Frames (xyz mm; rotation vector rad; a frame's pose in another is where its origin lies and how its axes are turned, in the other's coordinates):
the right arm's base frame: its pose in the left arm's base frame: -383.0 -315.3 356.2 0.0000 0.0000 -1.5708
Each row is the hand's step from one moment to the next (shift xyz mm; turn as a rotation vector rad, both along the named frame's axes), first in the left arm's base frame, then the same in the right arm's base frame.
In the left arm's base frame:
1: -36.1 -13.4 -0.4 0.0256 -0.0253 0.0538
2: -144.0 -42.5 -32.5 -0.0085 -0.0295 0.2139
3: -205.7 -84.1 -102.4 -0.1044 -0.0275 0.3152
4: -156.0 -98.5 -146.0 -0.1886 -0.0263 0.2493
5: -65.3 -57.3 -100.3 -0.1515 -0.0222 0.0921
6: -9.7 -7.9 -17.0 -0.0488 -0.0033 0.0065
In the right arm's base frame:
1: 13.4 -36.1 -0.4 0.0253 0.0256 0.0538
2: 42.5 -144.0 -32.5 0.0295 -0.0085 0.2139
3: 84.1 -205.7 -102.4 0.0275 -0.1044 0.3152
4: 98.5 -156.0 -146.0 0.0263 -0.1886 0.2493
5: 57.3 -65.3 -100.3 0.0222 -0.1515 0.0921
6: 7.9 -9.7 -17.0 0.0033 -0.0488 0.0065

